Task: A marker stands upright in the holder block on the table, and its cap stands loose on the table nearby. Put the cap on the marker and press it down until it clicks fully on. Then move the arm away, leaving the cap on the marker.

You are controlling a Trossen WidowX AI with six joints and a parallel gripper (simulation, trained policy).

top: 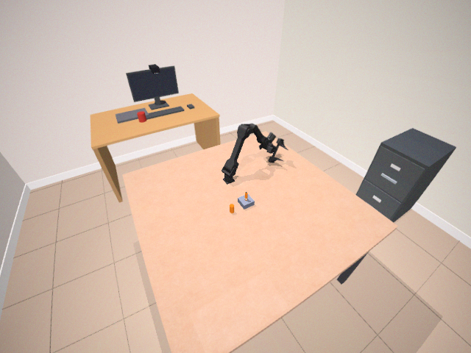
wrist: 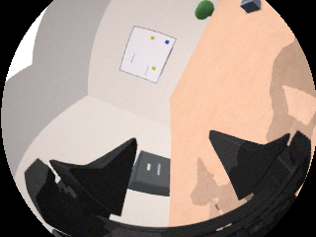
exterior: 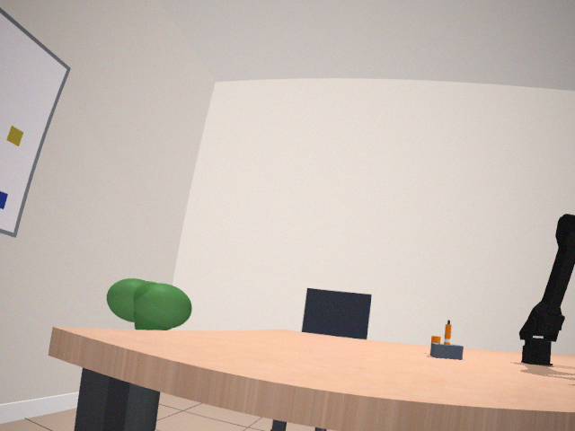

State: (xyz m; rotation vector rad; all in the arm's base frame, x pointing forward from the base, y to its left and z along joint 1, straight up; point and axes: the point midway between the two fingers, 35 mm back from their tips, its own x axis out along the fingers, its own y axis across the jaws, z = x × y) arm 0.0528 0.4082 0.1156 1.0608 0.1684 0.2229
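My gripper tip is now 17 cm short of the orange cap, 54 cm to the left of it and 9 cm above it. The rest, counted from my gripper tip: marker (16 cm ahead, 43 cm to the right, 4 cm below); holder block (16 cm ahead, 43 cm to the right, 10 cm below).
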